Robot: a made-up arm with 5 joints.
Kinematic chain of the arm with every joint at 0, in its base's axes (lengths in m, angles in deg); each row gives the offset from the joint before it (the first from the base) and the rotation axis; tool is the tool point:
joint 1: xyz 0 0 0.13 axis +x
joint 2: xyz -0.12 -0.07 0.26 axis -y
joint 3: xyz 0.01 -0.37 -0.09 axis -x
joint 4: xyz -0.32 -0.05 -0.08 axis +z
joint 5: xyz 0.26 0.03 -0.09 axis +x
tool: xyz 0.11 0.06 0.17
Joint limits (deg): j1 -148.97..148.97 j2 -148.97..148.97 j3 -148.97..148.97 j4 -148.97..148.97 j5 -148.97..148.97
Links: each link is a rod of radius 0.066 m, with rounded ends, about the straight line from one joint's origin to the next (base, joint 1, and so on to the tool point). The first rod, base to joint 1, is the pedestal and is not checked.
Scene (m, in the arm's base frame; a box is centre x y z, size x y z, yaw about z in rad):
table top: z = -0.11
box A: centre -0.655 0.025 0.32 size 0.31 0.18 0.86 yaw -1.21
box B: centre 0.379 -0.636 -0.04 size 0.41 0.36 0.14 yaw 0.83
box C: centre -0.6 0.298 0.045 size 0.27 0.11 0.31 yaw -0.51
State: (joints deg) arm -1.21 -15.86 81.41 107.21 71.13
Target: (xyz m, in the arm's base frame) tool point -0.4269 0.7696 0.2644
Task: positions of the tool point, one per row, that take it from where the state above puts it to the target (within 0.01 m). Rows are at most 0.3 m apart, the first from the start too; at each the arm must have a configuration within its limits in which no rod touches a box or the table.
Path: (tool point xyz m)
1: -0.6382 -0.4457 0.1941
2: -0.7005 -0.4406 0.3482
3: -0.7169 -0.4336 0.5204
4: -0.6824 -0.4253 0.6959
5: -0.5968 -0.4168 0.8588
6: -0.4651 -0.4100 0.9937
7: -0.5000 -0.1231 0.9980
8: -0.5089 0.1341 0.9181
9: -0.4942 0.3382 0.7773
10: -0.4603 0.4787 0.6031
11: -0.4124 0.5578 0.4203
12: -0.4303 0.6662 0.3544
13: -0.4269 0.7696 0.2644

